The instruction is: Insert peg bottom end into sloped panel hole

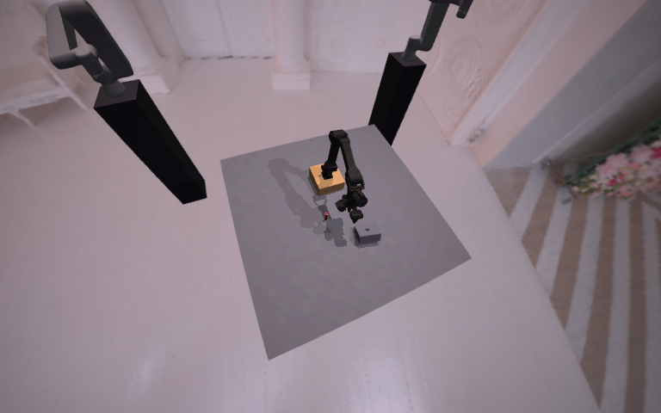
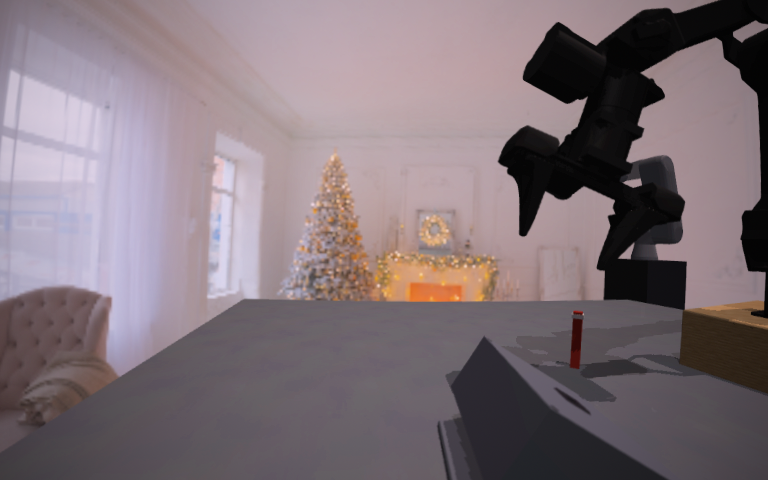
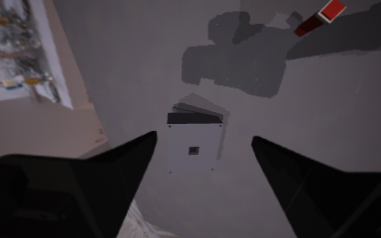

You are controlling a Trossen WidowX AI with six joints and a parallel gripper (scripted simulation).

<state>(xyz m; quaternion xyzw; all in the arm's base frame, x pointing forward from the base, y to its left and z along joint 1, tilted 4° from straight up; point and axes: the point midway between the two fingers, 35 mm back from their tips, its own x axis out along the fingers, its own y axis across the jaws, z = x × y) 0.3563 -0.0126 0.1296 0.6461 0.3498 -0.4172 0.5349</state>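
The red peg is 110 mm below my gripper tip, 110 mm behind it and 100 mm to the right of it. Also, from my gripper tip: hole 100 mm to the left, 100 mm below, 60 mm ahead; then sloped panel 130 mm below, 90 mm to the left, 80 mm ahead.
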